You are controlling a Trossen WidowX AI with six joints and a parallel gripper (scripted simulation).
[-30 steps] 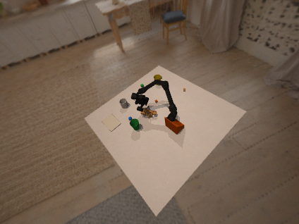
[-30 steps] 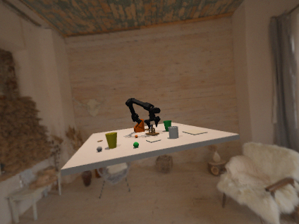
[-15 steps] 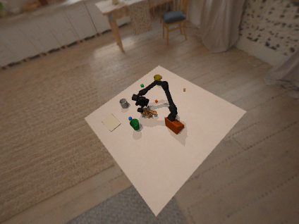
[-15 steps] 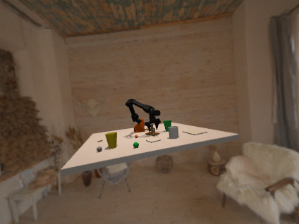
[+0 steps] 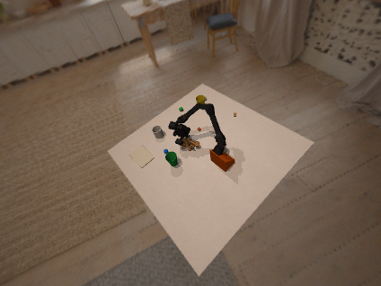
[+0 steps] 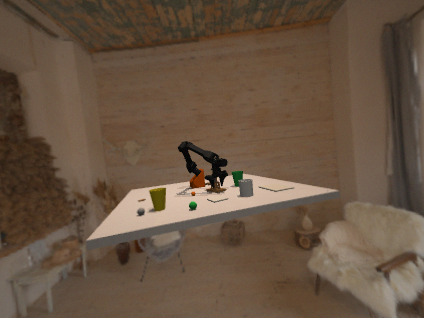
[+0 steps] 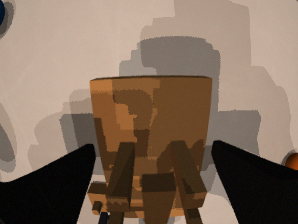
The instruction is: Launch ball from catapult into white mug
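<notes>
The orange ball lies 20 cm to the right of my gripper tip, 2 cm below it and 1 cm ahead of it. Also, from my gripper tip: blue ball (18 cm to the left, 6 cm ahead, 1 cm below); wooden catapult (6 cm behind, 2 cm to the right, 2 cm above); green mug (21 cm to the left, 9 cm behind).
</notes>
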